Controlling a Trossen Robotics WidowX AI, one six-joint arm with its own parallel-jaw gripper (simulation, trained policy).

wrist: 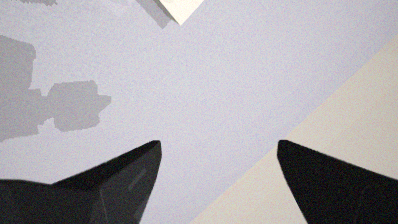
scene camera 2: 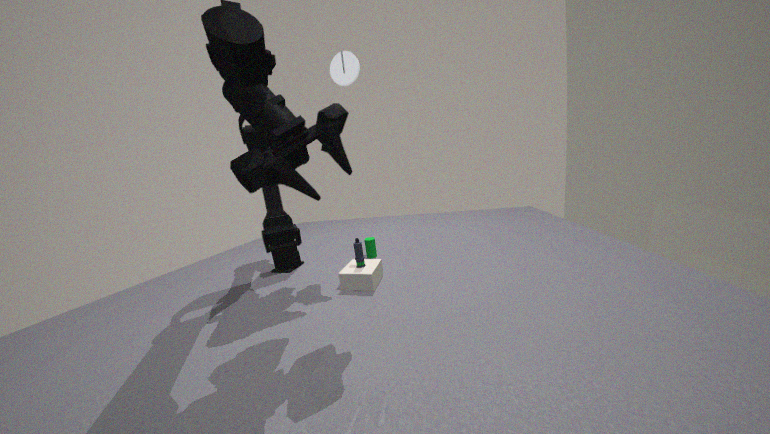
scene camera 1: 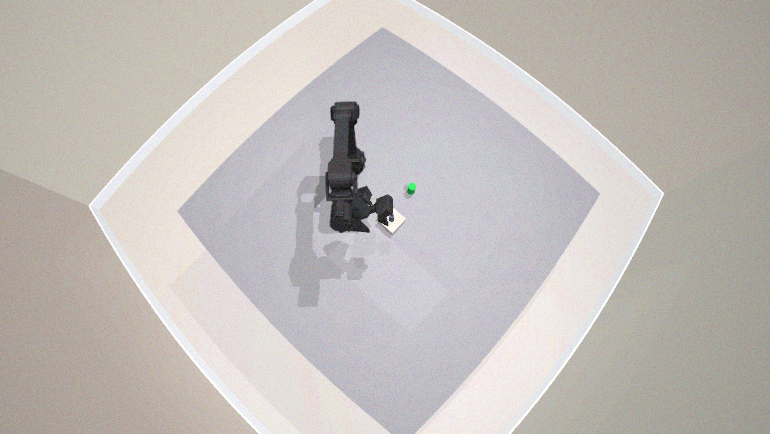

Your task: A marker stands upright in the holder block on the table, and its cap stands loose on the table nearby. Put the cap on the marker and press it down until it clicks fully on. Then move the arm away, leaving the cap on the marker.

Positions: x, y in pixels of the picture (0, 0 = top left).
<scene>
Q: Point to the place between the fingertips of my gripper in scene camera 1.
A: At 378, 228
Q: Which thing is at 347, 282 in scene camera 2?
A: A white holder block.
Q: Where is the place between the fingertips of my gripper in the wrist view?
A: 218, 148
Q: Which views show my gripper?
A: The wrist view, scene camera 2 and scene camera 1: all of them.
</scene>
